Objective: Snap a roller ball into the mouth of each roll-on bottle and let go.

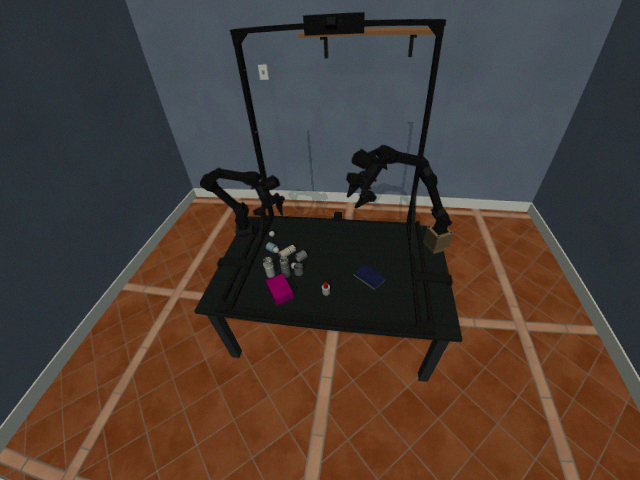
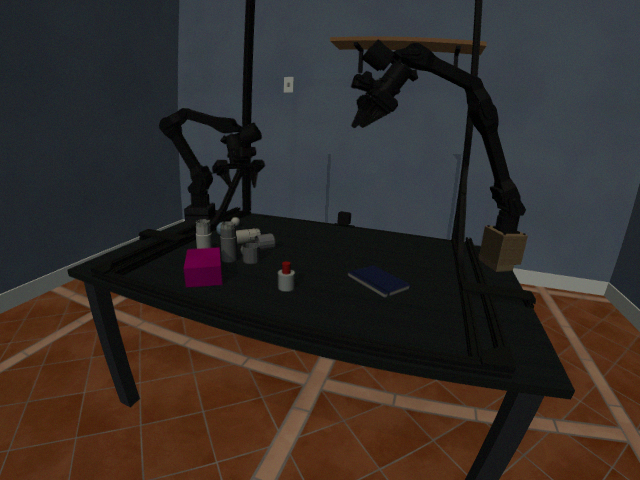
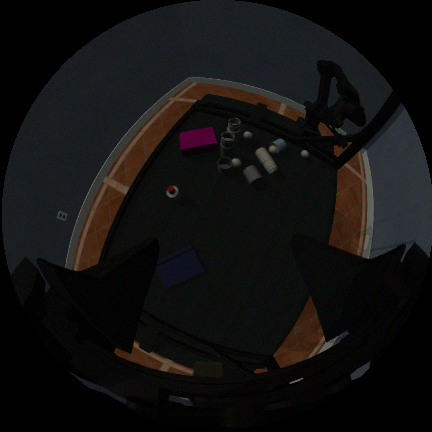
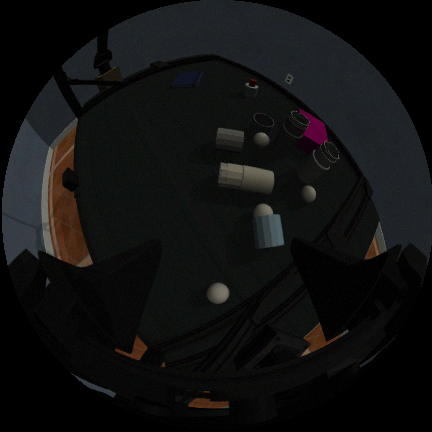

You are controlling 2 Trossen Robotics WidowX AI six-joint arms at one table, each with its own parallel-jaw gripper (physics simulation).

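Frame: origin at the left arm's base, x right, y ahead, z up, level; millimetres.
Seen in the pictures: left gripper, fingertip midpoint: [image 1: 351,202] [image 2: 356,127] [image 3: 226,243]; right gripper, fingertip midpoint: [image 1: 276,219] [image 2: 243,187] [image 3: 310,137] [image 4: 228,246]; left arm's base, origin of the base link: [image 1: 440,230] [image 2: 506,230] [image 4: 105,71]; right arm's base, origin of the base link: [image 1: 243,226] [image 2: 199,205] [image 3: 309,124] [image 4: 276,359].
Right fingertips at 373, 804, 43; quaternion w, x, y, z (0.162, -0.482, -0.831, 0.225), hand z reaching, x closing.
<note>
Pixels of each thing's top centre, then the offset from my right fingertips to it, as dx, dy, dz.
- white bottle, middle of its top: [image 4: 331,149] [image 2: 202,221] [image 3: 234,120] [image 1: 267,259] -238, +103, -52
- grey bottle, middle of its top: [image 4: 300,117] [image 2: 227,223] [image 3: 227,135] [image 1: 283,259] -269, +27, -51
- cream bottle, middle of its top: [image 4: 247,171] [image 2: 245,229] [image 3: 267,156] [image 1: 286,248] -130, -13, -114
- pale ball, middle of its top: [image 4: 218,295] [image 2: 235,217] [image 1: 271,231] +60, +36, -123
- blue cap, middle of its top: [image 4: 273,229] [image 3: 279,141] -63, +61, -112
- third ball, middle of its top: [image 4: 312,190] -178, +114, -123
- fourth ball, middle of its top: [image 4: 263,134] [image 3: 236,159] -241, -22, -123
- grey cup, middle of its top: [image 4: 263,119] [image 2: 250,245] [image 3: 224,162] [image 1: 298,266] -280, -37, -113
- grey cap, middle of its top: [image 4: 230,132] [image 2: 264,234] [image 3: 253,171] [image 1: 300,252] -191, -76, -111
- magenta box, middle of its top: [image 2: 202,257] [image 4: 313,126] [image 3: 196,136] [image 1: 278,286] -373, +84, -109
- white red-topped bottle, middle of its top: [image 2: 286,263] [image 3: 169,188] [image 4: 252,79] [image 1: 325,283] -451, -126, -95
- blue book, middle of its top: [image 2: 378,278] [image 3: 177,267] [image 4: 187,77] [image 1: 369,275] -443, -360, -147
A white bottle [image 1: 269,270] [image 2: 204,240] and a grey bottle [image 1: 285,269] [image 2: 228,249] stand upright, mouths open. A cream bottle [image 1: 287,251] [image 4: 257,180] lies on its side. One pale ball [image 1: 271,234] [image 2: 235,221] [image 4: 218,293] lies at the back left. Another ball [image 4: 262,210] touches the blue cap [image 4: 268,232]; a third ball [image 4: 308,194] lies near the white bottle, and a fourth ball [image 4: 261,139] beside the grey cup [image 1: 298,270] [image 2: 250,254]. My right gripper [image 2: 241,183] [image 4: 228,246] is open and empty above the back left. My left gripper [image 2: 358,125] [image 3: 226,243] is open, empty and high above the table.
A grey cap [image 1: 301,255] [image 4: 230,139] lies near the cream bottle. A magenta box [image 1: 279,289] [image 2: 203,267] stands in front of the upright bottles. A white red-topped bottle [image 1: 325,290] [image 2: 285,280] stands front centre. A blue book [image 1: 369,276] [image 2: 378,279] lies right of centre.
</note>
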